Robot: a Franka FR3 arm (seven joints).
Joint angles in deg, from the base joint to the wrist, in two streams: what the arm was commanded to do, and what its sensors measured. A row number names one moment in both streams.
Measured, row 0: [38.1, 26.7, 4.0, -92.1, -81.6, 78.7, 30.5]
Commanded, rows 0 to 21: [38.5, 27.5, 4.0, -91.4, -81.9, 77.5, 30.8]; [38.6, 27.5, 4.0, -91.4, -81.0, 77.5, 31.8]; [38.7, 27.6, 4.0, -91.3, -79.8, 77.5, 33.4]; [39.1, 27.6, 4.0, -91.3, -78.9, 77.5, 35.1]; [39.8, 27.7, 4.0, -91.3, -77.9, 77.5, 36.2]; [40.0, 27.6, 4.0, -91.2, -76.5, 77.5, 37.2]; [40.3, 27.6, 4.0, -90.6, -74.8, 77.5, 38.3]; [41.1, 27.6, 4.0, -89.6, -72.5, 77.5, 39.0]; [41.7, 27.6, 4.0, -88.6, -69.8, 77.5, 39.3]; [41.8, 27.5, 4.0, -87.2, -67.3, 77.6, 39.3]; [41.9, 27.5, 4.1, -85.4, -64.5, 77.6, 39.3]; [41.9, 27.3, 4.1, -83.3, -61.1, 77.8, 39.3]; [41.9, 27.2, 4.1, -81.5, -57.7, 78.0, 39.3]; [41.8, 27.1, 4.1, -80.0, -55.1, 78.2, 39.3]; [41.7, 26.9, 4.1, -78.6, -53.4, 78.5, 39.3]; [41.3, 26.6, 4.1, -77.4, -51.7, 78.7, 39.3]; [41.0, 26.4, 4.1, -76.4, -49.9, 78.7, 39.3]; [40.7, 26.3, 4.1, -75.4, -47.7, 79.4, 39.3]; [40.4, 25.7, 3.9, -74.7, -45.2, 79.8, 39.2]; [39.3, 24.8, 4.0, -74.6, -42.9, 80.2, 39.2]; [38.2, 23.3, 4.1, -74.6, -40.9, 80.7, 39.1]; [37.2, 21.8, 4.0, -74.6, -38.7, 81.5, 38.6]
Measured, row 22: [40.7, 25.4, 3.6, -75.0, -45.1, 79.1, 38.8]
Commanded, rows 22 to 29: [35.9, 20.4, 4.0, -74.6, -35.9, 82.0, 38.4]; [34.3, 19.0, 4.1, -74.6, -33.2, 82.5, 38.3]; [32.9, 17.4, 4.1, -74.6, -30.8, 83.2, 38.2]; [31.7, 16.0, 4.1, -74.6, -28.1, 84.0, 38.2]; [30.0, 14.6, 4.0, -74.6, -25.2, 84.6, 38.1]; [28.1, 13.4, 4.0, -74.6, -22.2, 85.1, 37.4]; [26.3, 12.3, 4.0, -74.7, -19.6, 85.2, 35.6]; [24.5, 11.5, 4.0, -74.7, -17.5, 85.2, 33.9]
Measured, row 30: [29.7, 14.9, 3.4, -73.4, -24.4, 83.5, 37.7]
